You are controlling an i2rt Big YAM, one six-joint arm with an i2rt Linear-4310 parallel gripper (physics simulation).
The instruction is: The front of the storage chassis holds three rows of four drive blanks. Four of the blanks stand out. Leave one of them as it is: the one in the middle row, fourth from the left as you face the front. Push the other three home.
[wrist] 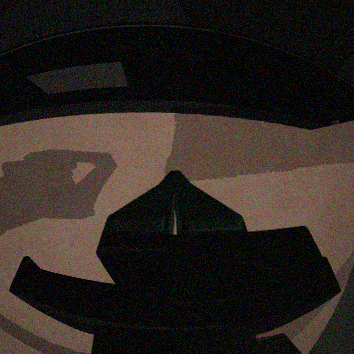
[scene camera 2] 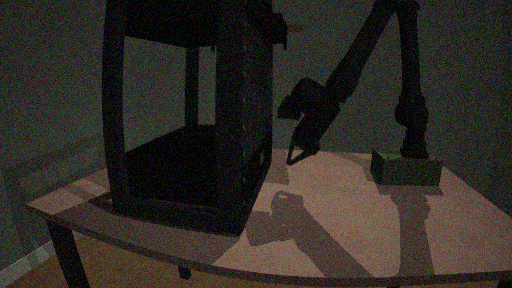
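Seen in the pictures: gripper, fingertip midpoint: [wrist: 174, 177] [scene camera 2: 287, 164]; arm's base, link origin: [scene camera 2: 413, 155].
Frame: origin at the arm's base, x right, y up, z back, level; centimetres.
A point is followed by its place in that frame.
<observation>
A dark box, apparently the storage chassis [scene camera 2: 170, 22] {x -45.9, y 32.4, z -55.4 cm}, sits high in the rack at the top of the scene view, cut off by the frame edge. Its front faces right, towards the arm, and is seen edge-on in deep shade. No drive blank can be told apart in either view. My gripper [scene camera 2: 289, 162] {x -14.6, y -1.8, z -39.7 cm} [wrist: 174, 177] {x -14.6, y -1.8, z -39.7 cm} is shut and empty, its fingertips together and pointing down. It hangs low above the table, to the right of the rack's front, apart from it and well below the chassis.
The dark rack [scene camera 2: 114, 100] {x -51.1, y 17.7, z -65.6 cm} [wrist: 225, 75] {x -13.2, y 1.9, z -46.1 cm} stands on the table [scene camera 2: 355, 200] {x -22.5, y -7.5, z -20.0 cm} [wrist: 140, 135] {x -18.1, y -7.5, z -43.2 cm}. A dark part [scene camera 2: 279, 31] {x -15.6, y 34.0, z -42.0 cm} juts from the rack's upper front, with a small orange piece [scene camera 2: 295, 28] beside it. The arm's green base block [scene camera 2: 410, 171] {x -8.3, y -3.1, z -2.4 cm} is at the right. Shadows cross the tabletop.
</observation>
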